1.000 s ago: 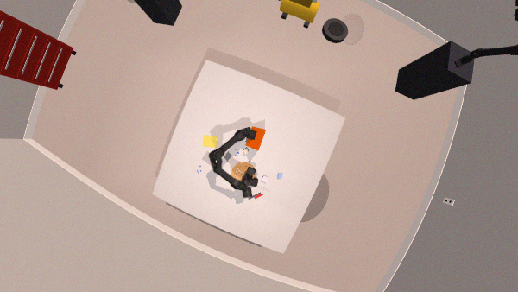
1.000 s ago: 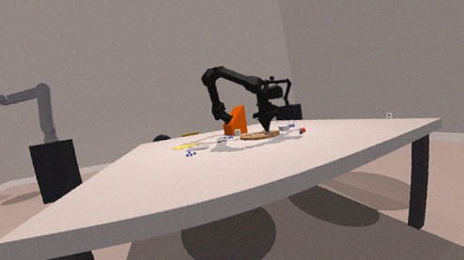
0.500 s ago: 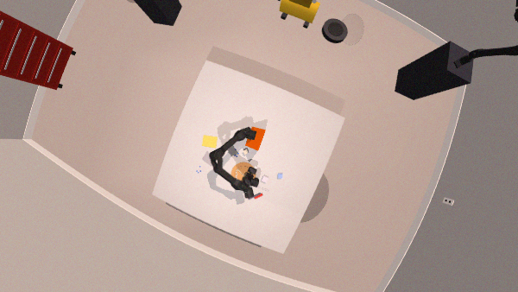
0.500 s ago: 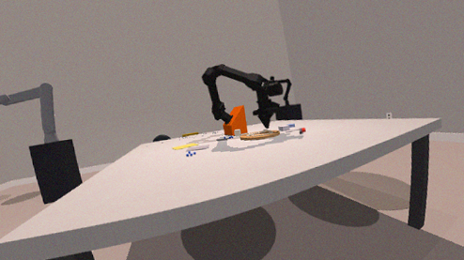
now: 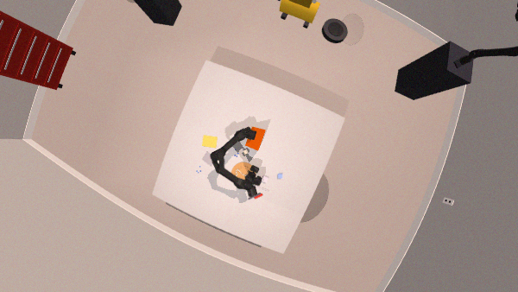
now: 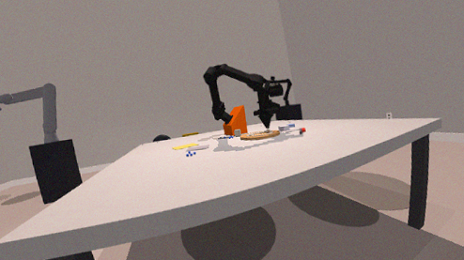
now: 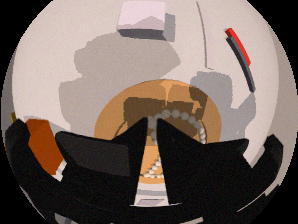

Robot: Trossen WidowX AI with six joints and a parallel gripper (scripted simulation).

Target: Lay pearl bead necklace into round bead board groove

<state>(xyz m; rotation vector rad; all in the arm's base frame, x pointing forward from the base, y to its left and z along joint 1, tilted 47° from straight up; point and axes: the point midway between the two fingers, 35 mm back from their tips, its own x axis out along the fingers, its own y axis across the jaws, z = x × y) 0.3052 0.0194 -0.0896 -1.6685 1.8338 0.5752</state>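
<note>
The round tan bead board is 60 mm to the right of my gripper tip, 20 mm below it and 10 mm ahead of it. The rest, counted from my gripper tip: tool 150 mm ahead, 90 mm to the left, 20 mm below; white square 110 mm to the left, 20 mm below; pale blue cube 220 mm to the left, 70 mm behind, 20 mm below.
</note>
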